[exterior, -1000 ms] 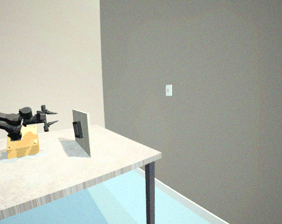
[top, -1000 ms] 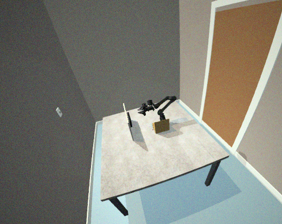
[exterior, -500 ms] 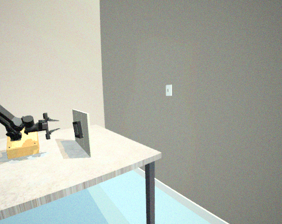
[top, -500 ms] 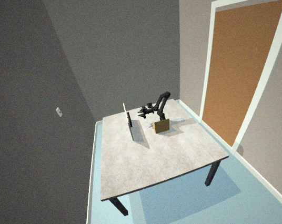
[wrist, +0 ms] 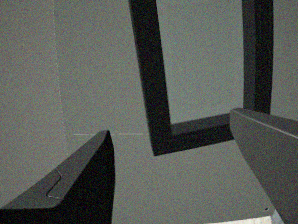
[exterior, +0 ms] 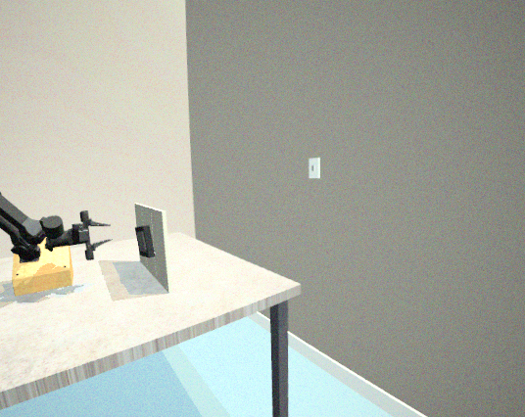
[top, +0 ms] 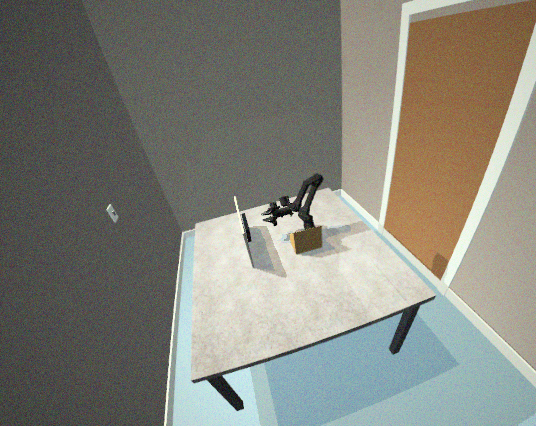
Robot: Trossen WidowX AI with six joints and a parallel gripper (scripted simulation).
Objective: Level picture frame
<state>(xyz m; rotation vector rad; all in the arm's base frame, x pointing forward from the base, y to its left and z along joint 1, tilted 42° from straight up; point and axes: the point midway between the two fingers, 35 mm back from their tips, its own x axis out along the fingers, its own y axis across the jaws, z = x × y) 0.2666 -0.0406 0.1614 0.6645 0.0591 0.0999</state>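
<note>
Right now the picture frame is 130 mm ahead of my gripper tip and 50 mm below it. From my gripper tip the other things lie so: wall panel (140 mm ahead, 10 mm to the left, 60 mm below).
</note>
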